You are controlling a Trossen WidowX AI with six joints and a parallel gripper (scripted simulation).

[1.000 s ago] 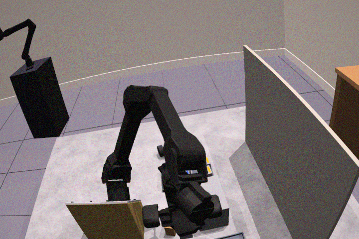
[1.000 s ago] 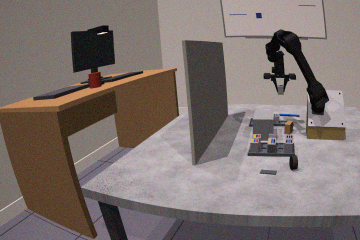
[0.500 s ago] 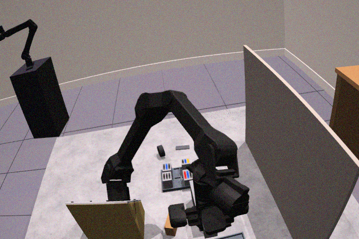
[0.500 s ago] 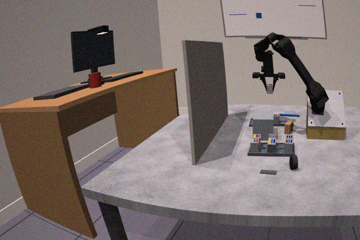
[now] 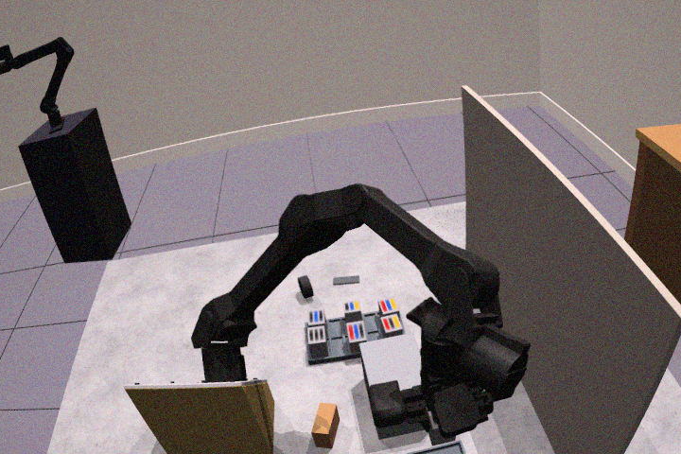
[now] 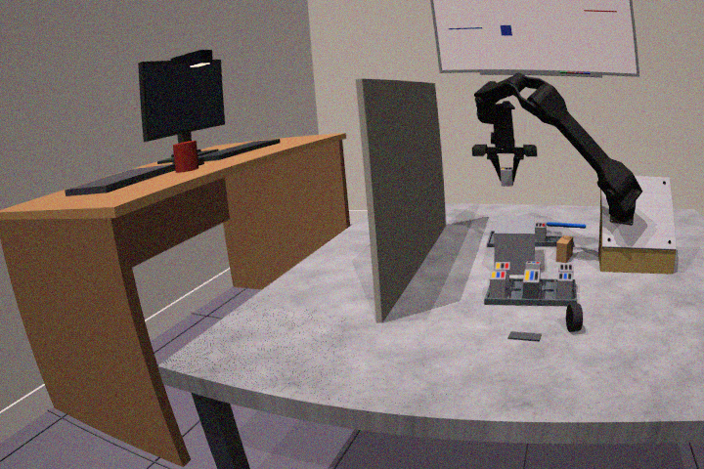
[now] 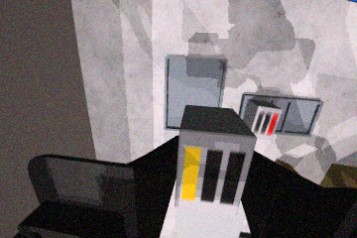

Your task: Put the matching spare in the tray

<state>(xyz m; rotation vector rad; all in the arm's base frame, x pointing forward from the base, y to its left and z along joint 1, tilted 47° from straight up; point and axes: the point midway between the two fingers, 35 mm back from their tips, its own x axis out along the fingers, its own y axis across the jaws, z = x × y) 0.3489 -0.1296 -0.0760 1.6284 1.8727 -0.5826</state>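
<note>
Now: gripper tip 160 mm above the tray and 10 mm short of it. Round my gripper tip: grey partition: 230 mm to the left, 180 mm ahead, 60 mm above; then tan block: 190 mm behind, 140 mm below, 120 mm to the left; then mounted unit: 200 mm to the left, 120 mm below, 60 mm behind.
</note>
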